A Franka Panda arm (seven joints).
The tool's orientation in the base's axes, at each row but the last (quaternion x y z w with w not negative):
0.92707 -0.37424 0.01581 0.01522
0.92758 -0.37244 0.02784 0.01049
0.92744 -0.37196 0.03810 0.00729
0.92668 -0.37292 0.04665 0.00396
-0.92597 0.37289 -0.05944 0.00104
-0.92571 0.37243 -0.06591 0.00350
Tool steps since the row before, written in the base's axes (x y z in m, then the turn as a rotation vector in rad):
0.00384 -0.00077 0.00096 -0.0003 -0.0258 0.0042
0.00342 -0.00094 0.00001 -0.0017 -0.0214 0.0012
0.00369 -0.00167 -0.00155 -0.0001 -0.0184 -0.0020
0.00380 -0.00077 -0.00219 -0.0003 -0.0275 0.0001
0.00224 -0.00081 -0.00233 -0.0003 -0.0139 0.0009
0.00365 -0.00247 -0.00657 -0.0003 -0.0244 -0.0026
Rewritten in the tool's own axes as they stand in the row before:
0.00334 -0.00210 -0.00086 0.0178 0.0188 -0.0032
0.00312 -0.00169 0.00018 0.0136 0.0166 -0.0004
0.00369 -0.00132 0.00186 0.0125 0.0134 0.0028
0.00306 -0.00201 0.00253 0.0188 0.0201 0.0010
0.00191 -0.00085 0.00260 0.0095 0.0102 -0.0003
0.00353 -0.00037 0.00707 0.0163 0.0180 0.0036

